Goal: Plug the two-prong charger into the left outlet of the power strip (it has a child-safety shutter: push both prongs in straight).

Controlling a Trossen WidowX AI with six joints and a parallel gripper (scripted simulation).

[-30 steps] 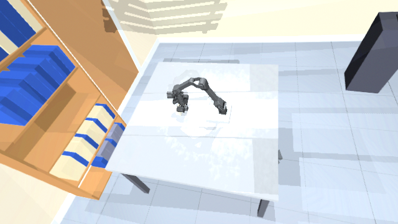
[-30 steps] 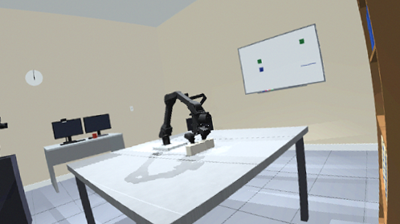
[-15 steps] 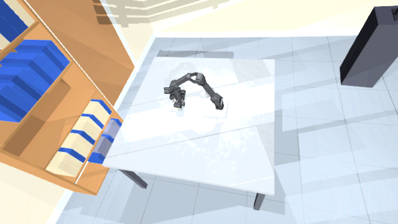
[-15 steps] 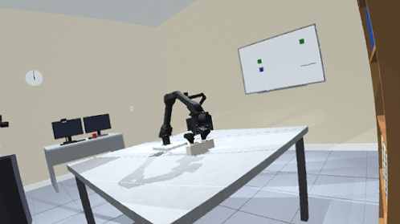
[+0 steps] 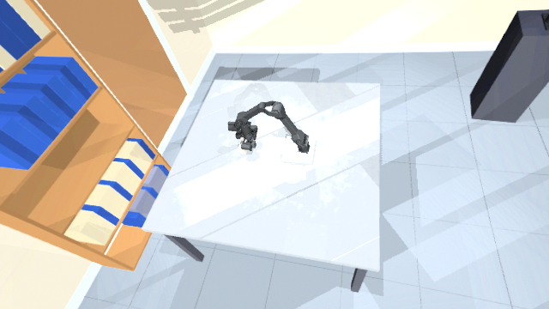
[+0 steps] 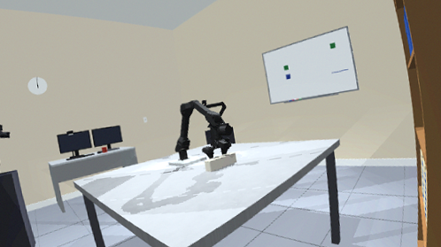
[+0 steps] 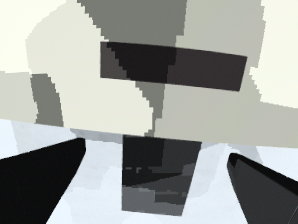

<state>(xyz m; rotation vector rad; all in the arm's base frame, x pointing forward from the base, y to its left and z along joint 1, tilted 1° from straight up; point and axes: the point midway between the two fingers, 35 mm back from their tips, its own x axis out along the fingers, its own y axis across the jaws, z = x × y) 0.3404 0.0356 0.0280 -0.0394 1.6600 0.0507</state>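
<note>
The black two-prong charger lies 20 mm ahead of my gripper tip and 10 mm above it.
</note>
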